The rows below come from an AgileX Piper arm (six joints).
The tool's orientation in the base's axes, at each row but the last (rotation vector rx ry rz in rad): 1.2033 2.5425 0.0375; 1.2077 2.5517 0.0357; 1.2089 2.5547 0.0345; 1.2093 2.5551 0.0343; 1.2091 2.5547 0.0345; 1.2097 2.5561 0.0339; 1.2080 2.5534 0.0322; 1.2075 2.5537 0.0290; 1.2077 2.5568 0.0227; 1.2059 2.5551 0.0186; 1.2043 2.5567 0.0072
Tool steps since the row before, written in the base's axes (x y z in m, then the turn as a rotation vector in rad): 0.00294 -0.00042 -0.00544 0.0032 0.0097 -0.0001; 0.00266 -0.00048 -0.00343 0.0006 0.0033 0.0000; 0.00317 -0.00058 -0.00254 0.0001 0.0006 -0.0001; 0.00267 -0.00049 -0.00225 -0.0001 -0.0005 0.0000; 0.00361 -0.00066 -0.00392 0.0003 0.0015 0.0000; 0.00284 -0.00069 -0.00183 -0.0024 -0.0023 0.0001; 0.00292 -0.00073 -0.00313 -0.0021 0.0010 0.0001; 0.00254 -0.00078 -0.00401 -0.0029 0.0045 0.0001; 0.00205 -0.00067 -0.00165 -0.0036 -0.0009 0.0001; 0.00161 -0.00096 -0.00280 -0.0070 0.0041 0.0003; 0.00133 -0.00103 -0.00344 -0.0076 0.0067 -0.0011
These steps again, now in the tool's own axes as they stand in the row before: -0.00053 0.00105 0.00609 0.0055 0.0086 0.0000; -0.00101 0.00115 0.00409 0.0021 0.0026 -0.0002; -0.00164 0.00161 0.00340 0.0004 0.0004 0.0001; -0.00135 0.00134 0.00297 -0.0003 -0.0004 0.0000; -0.00159 0.00168 0.00485 0.0010 0.0012 -0.0001; -0.00172 0.00141 0.00264 -0.0003 -0.0033 -0.0005; -0.00144 0.00124 0.00391 0.0020 -0.0009 -0.0008; -0.00100 0.00080 0.00464 0.0051 0.0007 -0.0015; -0.00128 0.00087 0.00223 0.0014 -0.0033 -0.0010; -0.00091 0.00019 0.00324 0.0072 -0.0026 -0.0028; -0.00061 -0.00014 0.00378 0.0099 -0.0015 -0.0020
